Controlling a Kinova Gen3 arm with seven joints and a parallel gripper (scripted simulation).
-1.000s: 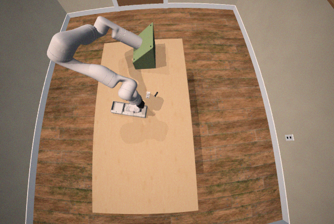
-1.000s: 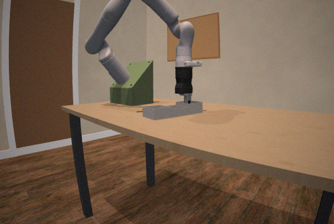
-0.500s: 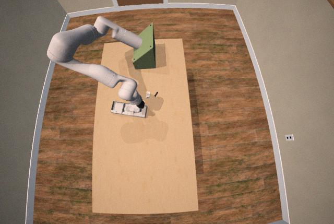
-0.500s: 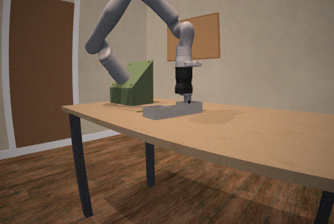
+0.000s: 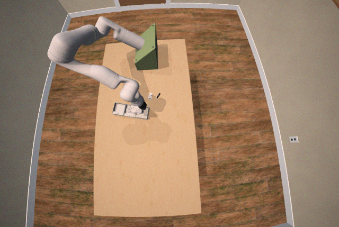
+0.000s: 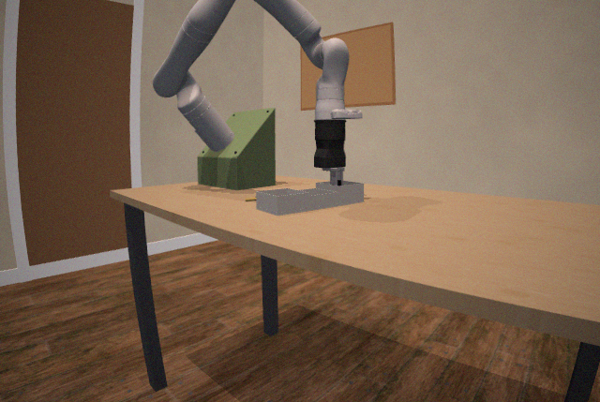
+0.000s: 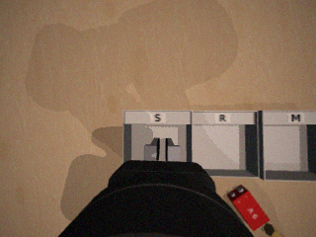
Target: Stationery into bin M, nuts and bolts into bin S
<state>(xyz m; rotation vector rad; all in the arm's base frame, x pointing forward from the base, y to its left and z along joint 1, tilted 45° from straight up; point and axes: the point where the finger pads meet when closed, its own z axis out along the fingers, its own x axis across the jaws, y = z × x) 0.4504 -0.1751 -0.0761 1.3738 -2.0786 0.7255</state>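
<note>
Right now my hand is 150 mm past the grey piece, 40 mm to the left of it and 30 mm above it. Also, from my hand: black stick: 100 mm behind, 130 mm to the left, 30 mm below; red piece: 110 mm behind, 80 mm to the right, 30 mm below; white block: 110 mm behind, 70 mm to the left, 30 mm below.
</note>
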